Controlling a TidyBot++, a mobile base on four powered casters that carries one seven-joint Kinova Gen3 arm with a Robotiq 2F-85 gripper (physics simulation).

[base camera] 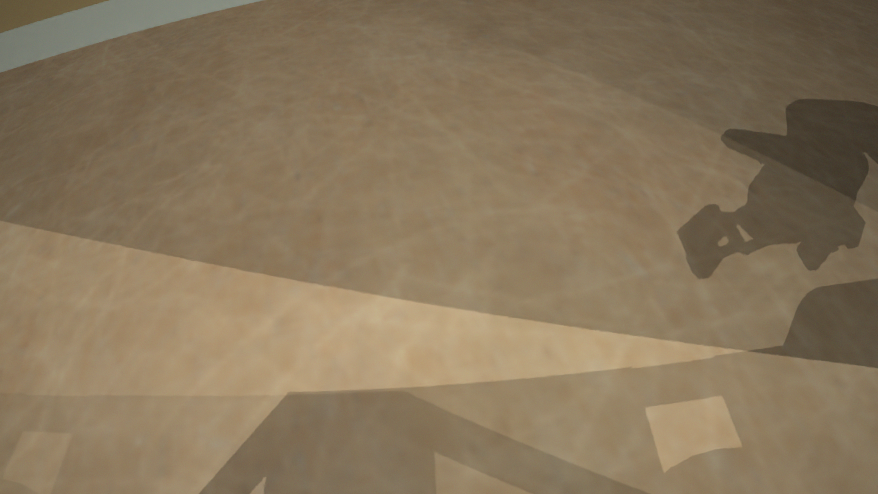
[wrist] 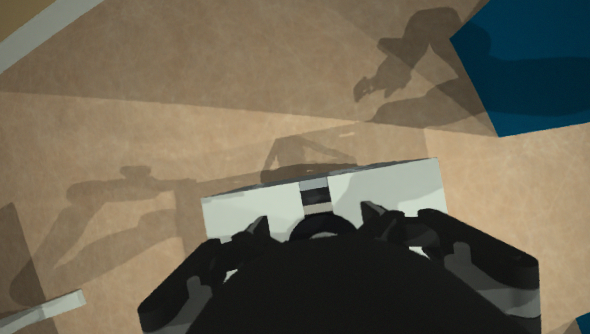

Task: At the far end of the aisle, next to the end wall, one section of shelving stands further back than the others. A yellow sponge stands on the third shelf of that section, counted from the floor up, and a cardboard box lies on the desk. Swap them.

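Places are measured from the arm's base along level axes (x back, y right, z up), in millimetres.
Pixels of known places: gripper, fingertip midpoint: [wrist: 314,219].
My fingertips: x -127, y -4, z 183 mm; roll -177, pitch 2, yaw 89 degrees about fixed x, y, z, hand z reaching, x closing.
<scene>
Behind a point stands the place of what it marks.
My gripper [wrist: 314,219] @[x -127, y -4, z 183 mm] shows in the wrist view, pointing down with its two black fingers spread wide apart. It is open, and no object shows between its fingertips. Behind and below them lies the white top of my own base [wrist: 400,185] @[x -109, y 170, z -14 mm], with a dark round part at its middle. The yellow sponge, the cardboard box and the third shelf do not show in either view. I cannot tell whether a blue panel [wrist: 540,40] @[x -419, y 715, z -167 mm] at the upper right of the wrist view belongs to the desk or to shelving.
A pale skirting strip [base camera: 92,25] @[x -1286, y -795, z -352 mm] [wrist: 40,28] @[x -1167, y -1283, z -347 mm] runs along the foot of a tan wall [base camera: 36,9] @[x -1270, y -917, z -280 mm] [wrist: 17,10] @[x -1186, y -1263, z -259 mm] at the upper left. A short pale bar [wrist: 60,305] is at the lower left. Shadows of the arm fall on the brown floor [base camera: 429,184] @[x -580, y -9, z -396 mm] [wrist: 200,60] @[x -766, y -419, z -396 mm].
</scene>
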